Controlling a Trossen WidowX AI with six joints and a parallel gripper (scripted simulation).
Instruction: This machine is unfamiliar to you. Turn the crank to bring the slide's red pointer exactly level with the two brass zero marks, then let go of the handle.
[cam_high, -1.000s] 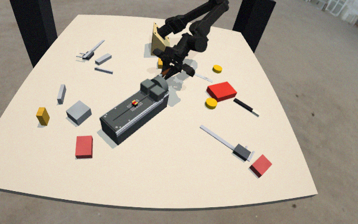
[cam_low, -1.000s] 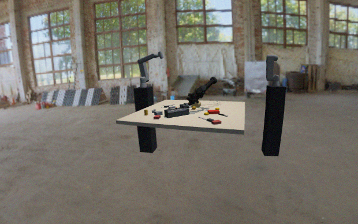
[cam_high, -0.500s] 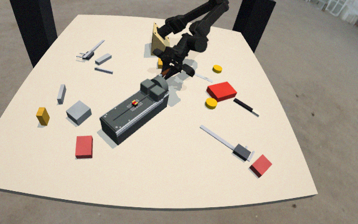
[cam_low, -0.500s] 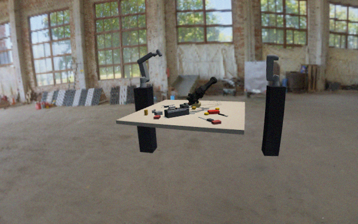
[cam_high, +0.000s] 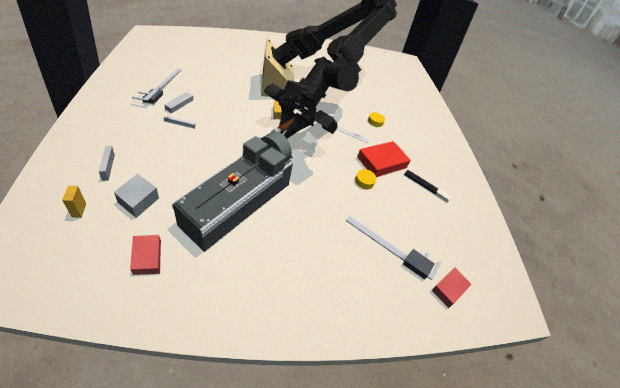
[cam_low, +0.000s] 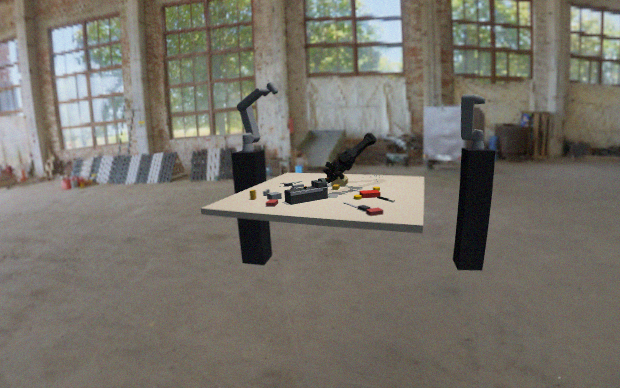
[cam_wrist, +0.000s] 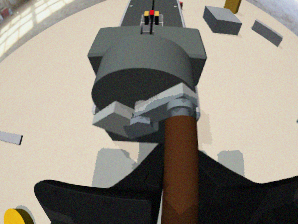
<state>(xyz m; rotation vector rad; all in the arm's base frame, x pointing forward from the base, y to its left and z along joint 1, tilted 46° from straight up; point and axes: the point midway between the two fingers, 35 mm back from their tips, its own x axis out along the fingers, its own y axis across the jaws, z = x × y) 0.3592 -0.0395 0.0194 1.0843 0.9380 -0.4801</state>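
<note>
Right now my gripper tip is 10 mm short of the crank, 10 mm to the right of it and 20 mm below it. Round my gripper tip: brown handle: 10 mm behind, 10 mm to the left, 30 mm above; grey bar: 140 mm behind, 210 mm to the left, 80 mm below; red pointer: 130 mm ahead, 110 mm to the right.
</note>
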